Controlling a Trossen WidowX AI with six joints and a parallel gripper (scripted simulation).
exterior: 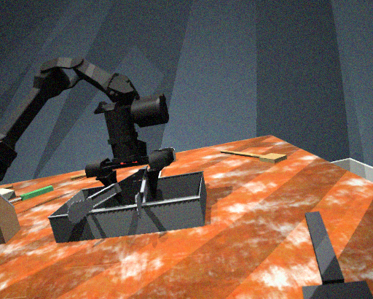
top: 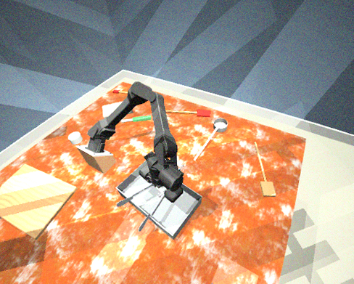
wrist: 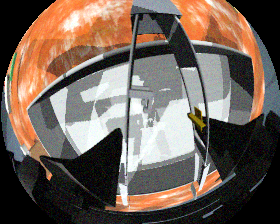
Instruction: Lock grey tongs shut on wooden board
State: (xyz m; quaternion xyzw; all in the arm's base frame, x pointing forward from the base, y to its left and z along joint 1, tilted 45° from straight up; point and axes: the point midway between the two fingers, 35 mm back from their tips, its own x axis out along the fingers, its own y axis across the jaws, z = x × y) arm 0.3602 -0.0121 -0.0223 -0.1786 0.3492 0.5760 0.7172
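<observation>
My gripper tip is now 1 cm past the grey roasting tin and 2 cm to the left of it. Also, from my gripper tip: wooden board: 54 cm behind, 26 cm to the right, 2 cm below; green-handled tool: 39 cm behind, 36 cm to the left, 2 cm below; red-headed spatula: 9 cm behind, 55 cm to the left, 2 cm below.
</observation>
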